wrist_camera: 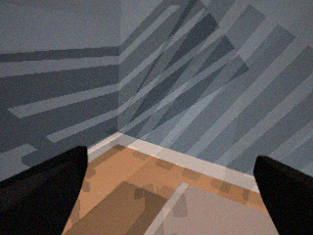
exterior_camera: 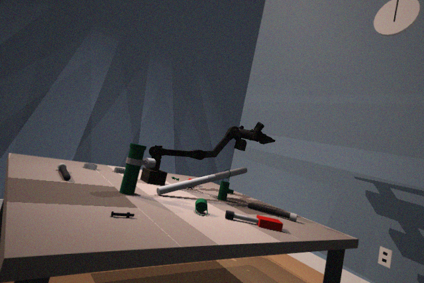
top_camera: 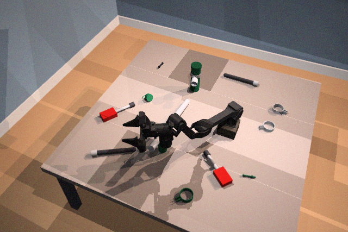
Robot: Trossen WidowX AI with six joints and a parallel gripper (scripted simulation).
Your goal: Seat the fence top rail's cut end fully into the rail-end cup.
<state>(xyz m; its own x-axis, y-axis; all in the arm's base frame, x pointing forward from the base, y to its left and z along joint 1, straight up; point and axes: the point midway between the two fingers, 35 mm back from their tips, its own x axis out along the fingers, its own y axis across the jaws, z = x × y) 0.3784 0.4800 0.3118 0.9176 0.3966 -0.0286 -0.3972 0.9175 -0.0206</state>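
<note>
My gripper tip is 730 mm to the left of the grey brace band, 250 mm above it and 120 mm past it. From my gripper tip the other things lie so: green bolt 570 mm behind, 370 mm below, 220 mm to the right; then short green post 280 mm below, 230 mm to the right, 90 mm behind.
</note>
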